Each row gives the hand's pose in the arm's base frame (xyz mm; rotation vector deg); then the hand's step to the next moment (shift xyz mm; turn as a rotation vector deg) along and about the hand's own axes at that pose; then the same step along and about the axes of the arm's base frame.
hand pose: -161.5 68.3 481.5 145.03 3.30 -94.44
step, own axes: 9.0 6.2 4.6 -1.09 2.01 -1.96
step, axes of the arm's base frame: 0.1 -7.0 -9.6 1.53 -1.72 1.94
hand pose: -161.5 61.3 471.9 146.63 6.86 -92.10
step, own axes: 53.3 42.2 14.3 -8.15 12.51 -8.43
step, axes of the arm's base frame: 15.8 -43.5 -51.8 5.59 -11.24 11.68
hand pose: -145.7 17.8 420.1 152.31 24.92 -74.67
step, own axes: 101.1 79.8 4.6 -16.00 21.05 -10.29
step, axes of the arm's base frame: 80.9 -57.3 -82.3 5.17 -20.35 19.08
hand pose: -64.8 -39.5 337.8 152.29 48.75 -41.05
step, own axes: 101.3 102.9 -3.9 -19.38 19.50 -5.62
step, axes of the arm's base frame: 134.8 -32.5 -40.5 0.10 -22.49 16.77
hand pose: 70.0 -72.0 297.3 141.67 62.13 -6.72
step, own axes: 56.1 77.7 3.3 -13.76 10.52 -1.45
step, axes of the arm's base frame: 94.8 -9.7 10.9 -2.08 -15.05 8.44
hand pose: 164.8 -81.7 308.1 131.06 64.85 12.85
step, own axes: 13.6 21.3 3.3 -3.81 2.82 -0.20
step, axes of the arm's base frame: 24.2 -1.1 7.9 -0.56 -4.21 2.12
